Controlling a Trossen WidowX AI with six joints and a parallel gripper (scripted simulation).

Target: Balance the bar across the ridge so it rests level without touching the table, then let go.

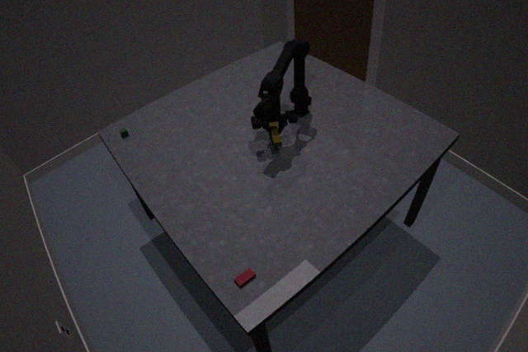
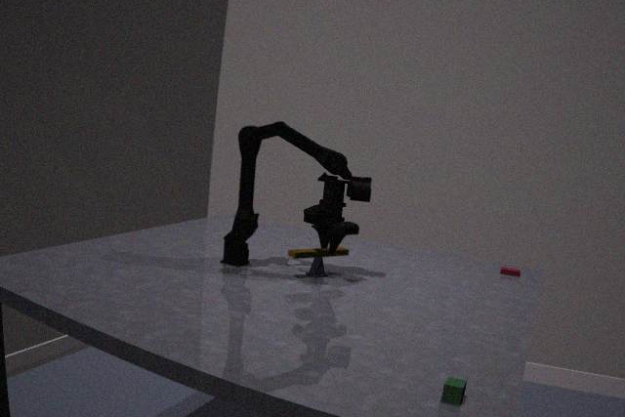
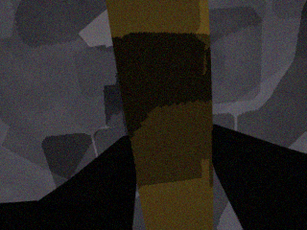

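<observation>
The yellow bar is 10 mm behind my gripper tip and 30 mm to the right of it. Round my gripper tip: green cube (490 mm ahead, 590 mm to the right, 50 mm below); then red block (490 mm ahead, 410 mm to the left, 50 mm below).
</observation>
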